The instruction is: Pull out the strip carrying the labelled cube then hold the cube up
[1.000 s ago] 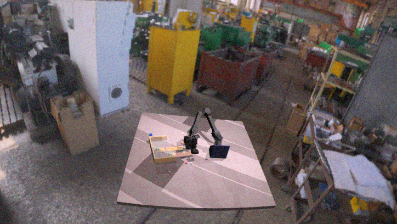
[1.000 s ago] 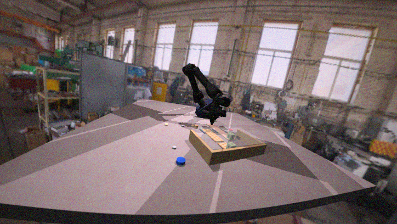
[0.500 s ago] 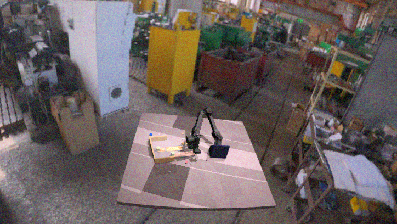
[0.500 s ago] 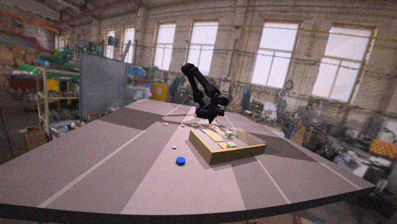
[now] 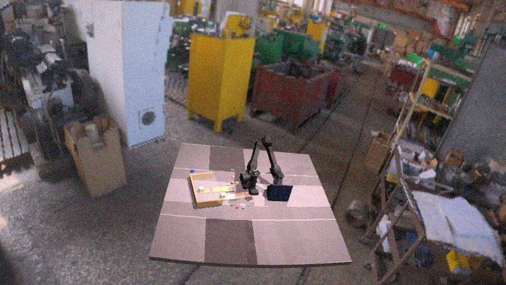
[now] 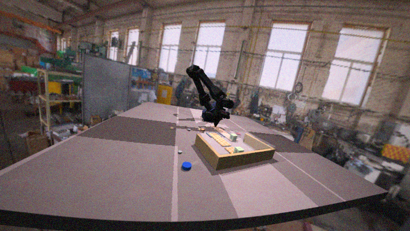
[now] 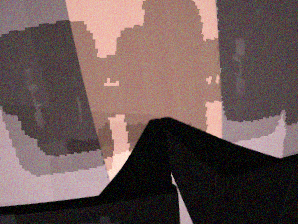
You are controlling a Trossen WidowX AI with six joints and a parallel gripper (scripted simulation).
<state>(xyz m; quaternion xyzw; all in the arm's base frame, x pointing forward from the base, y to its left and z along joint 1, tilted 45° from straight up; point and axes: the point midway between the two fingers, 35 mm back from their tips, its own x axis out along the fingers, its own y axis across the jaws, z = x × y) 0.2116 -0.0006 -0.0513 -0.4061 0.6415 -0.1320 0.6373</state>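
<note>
Now: gripper tip 90 mm short of the pale strip and 40 mm to the right of it. The rest, counted from my gripper tip: blue disc: 490 mm ahead, 170 mm to the right.
</note>
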